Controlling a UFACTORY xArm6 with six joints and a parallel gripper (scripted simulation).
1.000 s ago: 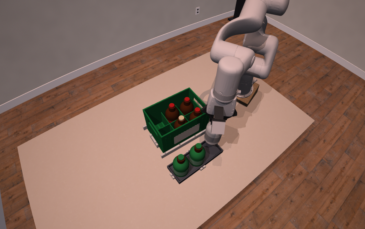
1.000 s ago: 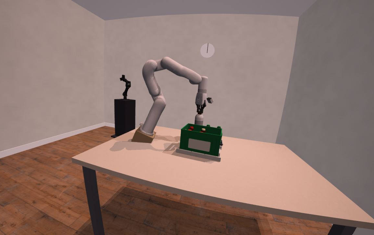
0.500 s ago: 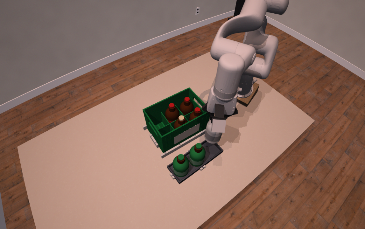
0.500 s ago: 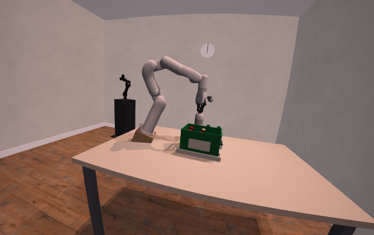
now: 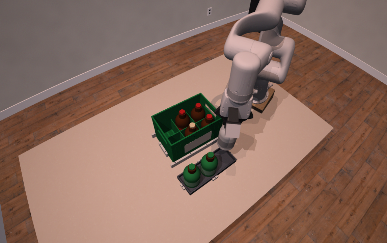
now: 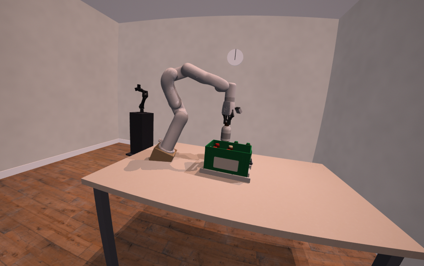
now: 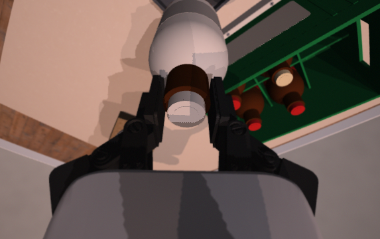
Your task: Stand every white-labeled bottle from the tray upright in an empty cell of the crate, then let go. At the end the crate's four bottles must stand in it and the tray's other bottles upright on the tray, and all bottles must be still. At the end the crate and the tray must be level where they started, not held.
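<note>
Now: hand 70 mm above the white-labeled bottle. From my hand the other things lie so: tray: 90 mm ahead, 10 mm to the left, 290 mm below; then crate: 80 mm ahead, 190 mm to the right, 220 mm below.
</note>
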